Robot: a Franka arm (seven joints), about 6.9 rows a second.
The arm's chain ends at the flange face. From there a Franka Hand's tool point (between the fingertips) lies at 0.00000 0.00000 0.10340 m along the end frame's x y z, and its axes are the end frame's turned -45 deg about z.
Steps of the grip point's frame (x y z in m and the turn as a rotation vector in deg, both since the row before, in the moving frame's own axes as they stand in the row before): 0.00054 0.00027 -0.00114 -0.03 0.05 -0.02; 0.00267 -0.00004 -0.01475 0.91 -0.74 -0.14; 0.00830 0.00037 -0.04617 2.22 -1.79 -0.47
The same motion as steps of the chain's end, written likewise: 0.00047 -0.00017 -0.00114 0.01 0.06 -0.02; 0.00397 -0.00170 -0.01473 0.12 -1.17 -0.14; 0.01125 -0.00508 -0.04604 0.30 -2.84 -0.47
